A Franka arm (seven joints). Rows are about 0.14 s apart.
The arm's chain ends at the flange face. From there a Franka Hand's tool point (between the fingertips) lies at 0.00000 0.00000 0.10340 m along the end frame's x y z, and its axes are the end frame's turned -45 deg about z.
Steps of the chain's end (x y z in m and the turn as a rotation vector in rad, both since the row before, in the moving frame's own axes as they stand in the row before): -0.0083 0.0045 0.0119 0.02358 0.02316 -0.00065; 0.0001 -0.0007 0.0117 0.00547 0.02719 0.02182; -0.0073 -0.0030 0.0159 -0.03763 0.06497 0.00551; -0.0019 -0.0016 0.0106 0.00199 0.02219 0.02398; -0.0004 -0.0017 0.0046 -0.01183 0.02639 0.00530; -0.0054 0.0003 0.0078 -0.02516 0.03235 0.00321; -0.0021 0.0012 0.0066 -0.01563 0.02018 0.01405; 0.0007 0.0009 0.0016 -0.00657 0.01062 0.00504; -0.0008 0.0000 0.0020 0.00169 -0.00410 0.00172
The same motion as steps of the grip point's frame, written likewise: -0.0056 -0.0027 0.0118 0.00030 0.03305 -0.00065; 0.0029 0.0012 0.0117 -0.01536 0.02309 0.02182; -0.0011 0.0002 0.0156 -0.07255 0.01933 0.00551; 0.0015 -0.0010 0.0106 -0.01428 0.01710 0.02398; 0.0020 0.0013 0.0046 -0.02703 0.01030 0.00530; -0.0035 0.0006 0.0077 -0.04067 0.00508 0.00321; -0.0020 0.0020 0.0066 -0.02532 0.00322 0.01405; 0.0002 0.0024 0.0016 -0.01216 0.00286 0.00504; -0.0007 -0.0010 0.0020 0.00409 -0.00170 0.00172
